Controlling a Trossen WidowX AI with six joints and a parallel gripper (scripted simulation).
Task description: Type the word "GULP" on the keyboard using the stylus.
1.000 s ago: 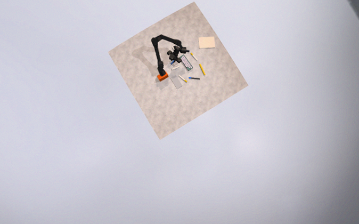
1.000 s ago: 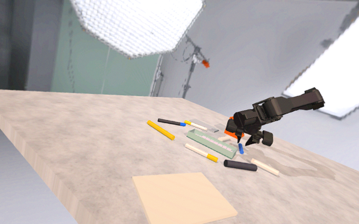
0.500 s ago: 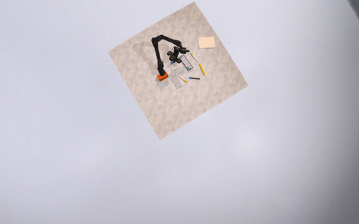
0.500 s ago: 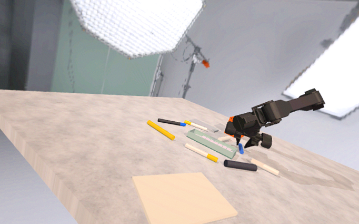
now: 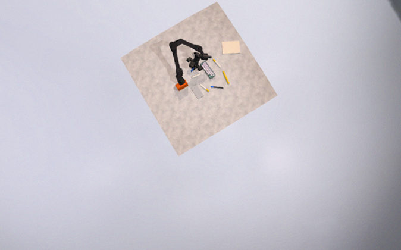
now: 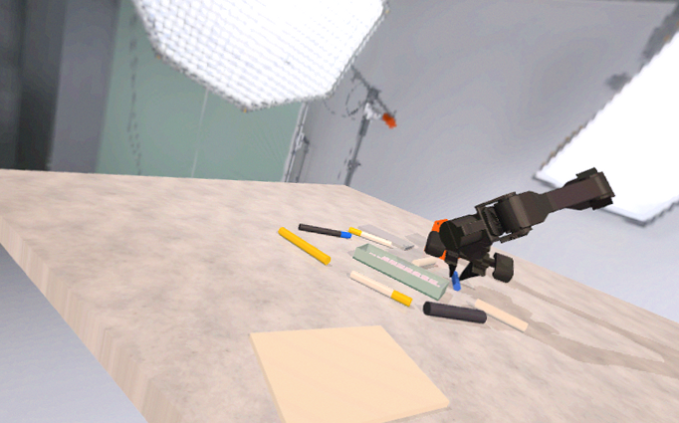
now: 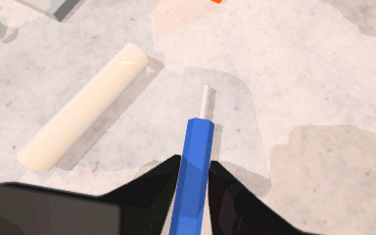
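Right now the black cylinder is 210 mm ahead of my gripper tip and 30 mm to the left of it. Round my gripper tip: blue stylus 10 mm behind; then yellow stick 240 mm ahead, 290 mm to the right; then grey flat block 100 mm behind, 220 mm to the right.
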